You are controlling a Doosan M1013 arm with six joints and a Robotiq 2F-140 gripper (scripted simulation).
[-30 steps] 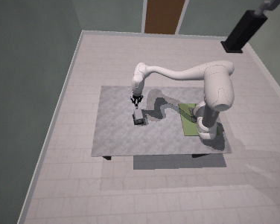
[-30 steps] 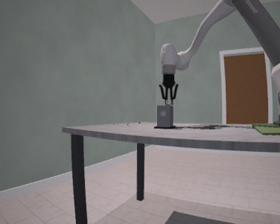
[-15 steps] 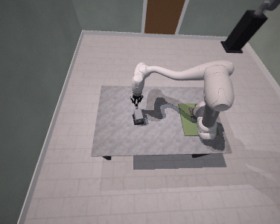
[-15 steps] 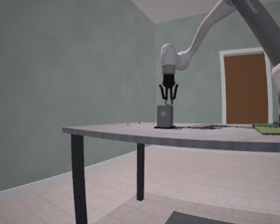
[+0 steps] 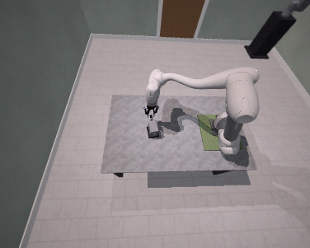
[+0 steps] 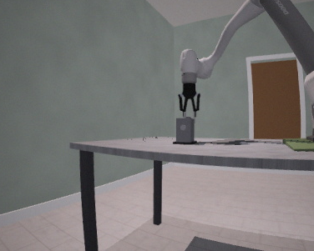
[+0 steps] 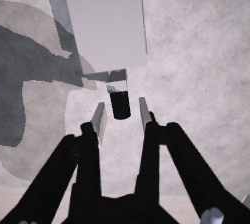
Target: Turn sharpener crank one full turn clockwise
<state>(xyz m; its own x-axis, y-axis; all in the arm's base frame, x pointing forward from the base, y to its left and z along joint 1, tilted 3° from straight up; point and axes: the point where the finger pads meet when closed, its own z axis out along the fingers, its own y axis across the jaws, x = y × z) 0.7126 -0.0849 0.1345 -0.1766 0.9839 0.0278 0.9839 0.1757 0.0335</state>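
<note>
My gripper is now 2 cm to the right of the sharpener crank and 1 cm above it.
</note>
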